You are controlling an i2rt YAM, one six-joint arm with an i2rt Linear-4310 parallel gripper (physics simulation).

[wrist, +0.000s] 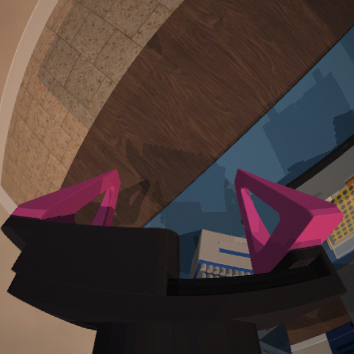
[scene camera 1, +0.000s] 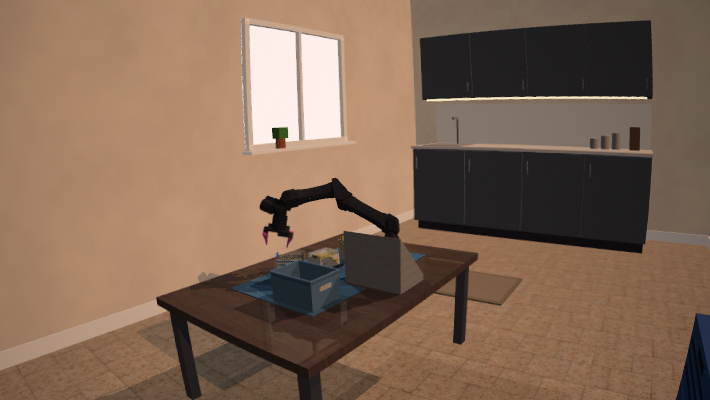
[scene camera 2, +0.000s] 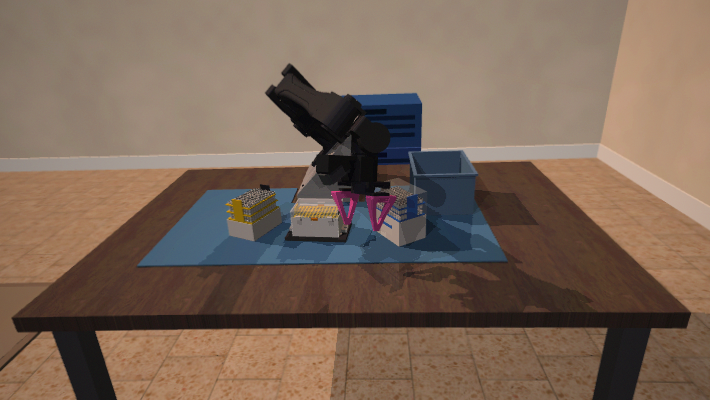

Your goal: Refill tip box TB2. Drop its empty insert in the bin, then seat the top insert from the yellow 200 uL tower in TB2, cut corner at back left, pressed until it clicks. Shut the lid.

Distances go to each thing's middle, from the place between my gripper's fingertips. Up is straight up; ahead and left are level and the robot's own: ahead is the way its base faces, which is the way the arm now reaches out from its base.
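Labels:
With the blue-banded tip tower [scene camera 2: 406, 222], my hand is 19 cm past it, 6 cm to the right of it and 4 cm above it. And there's the blue bin [scene camera 2: 449, 177], which is 41 cm behind my hand, 16 cm to the left of it and 5 cm below it.

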